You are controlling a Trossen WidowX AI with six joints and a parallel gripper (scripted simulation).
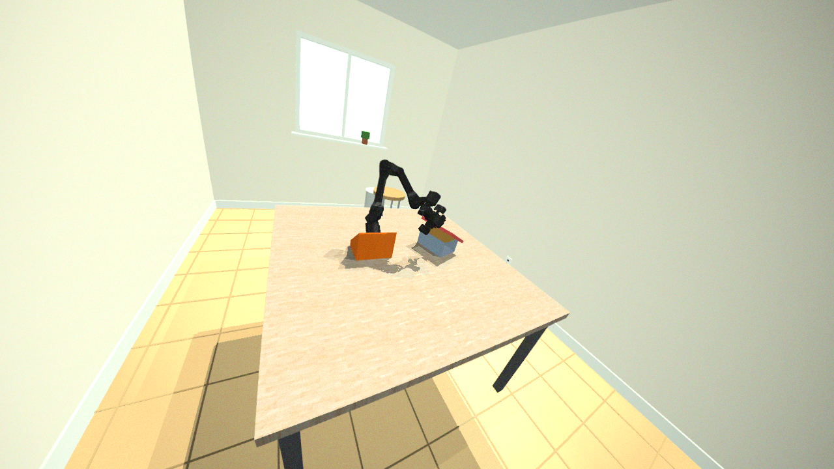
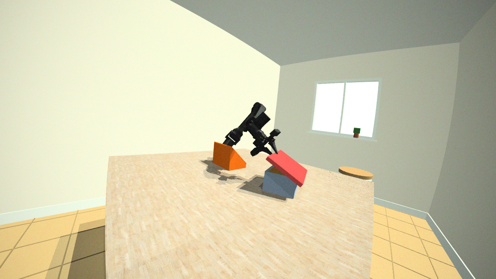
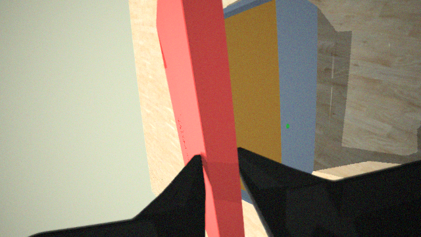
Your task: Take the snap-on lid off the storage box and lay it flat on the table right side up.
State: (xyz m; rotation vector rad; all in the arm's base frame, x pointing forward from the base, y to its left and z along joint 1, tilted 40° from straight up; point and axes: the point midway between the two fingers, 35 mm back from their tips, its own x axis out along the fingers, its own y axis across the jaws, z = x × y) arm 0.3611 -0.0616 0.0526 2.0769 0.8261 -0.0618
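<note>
The red lid is 70 mm ahead of my gripper tip, 20 mm to the left of it and 30 mm below it. The rest, counted from my gripper tip: blue storage box (50 mm ahead, 10 mm to the left, 110 mm below).
</note>
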